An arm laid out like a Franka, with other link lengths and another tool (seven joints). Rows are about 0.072 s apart.
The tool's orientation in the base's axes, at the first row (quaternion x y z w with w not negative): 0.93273, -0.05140, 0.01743, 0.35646
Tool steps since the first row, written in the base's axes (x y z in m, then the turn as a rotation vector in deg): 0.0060, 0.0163, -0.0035, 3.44, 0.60, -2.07; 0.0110, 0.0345, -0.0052, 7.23, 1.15, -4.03; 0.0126, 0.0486, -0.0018, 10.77, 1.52, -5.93; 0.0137, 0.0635, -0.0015, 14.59, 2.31, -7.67; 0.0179, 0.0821, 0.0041, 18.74, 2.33, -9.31
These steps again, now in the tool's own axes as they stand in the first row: 0.0044, -0.0150, -0.0083, 3.23, -2.19, 1.13; 0.0077, -0.0302, -0.0192, 6.81, -4.31, 2.21; 0.0083, -0.0386, -0.0311, 10.17, -6.22, 3.36; 0.0082, -0.0495, -0.0413, 13.78, -8.38, 4.12; 0.0112, -0.0600, -0.0579, 17.79, -9.93, 5.31
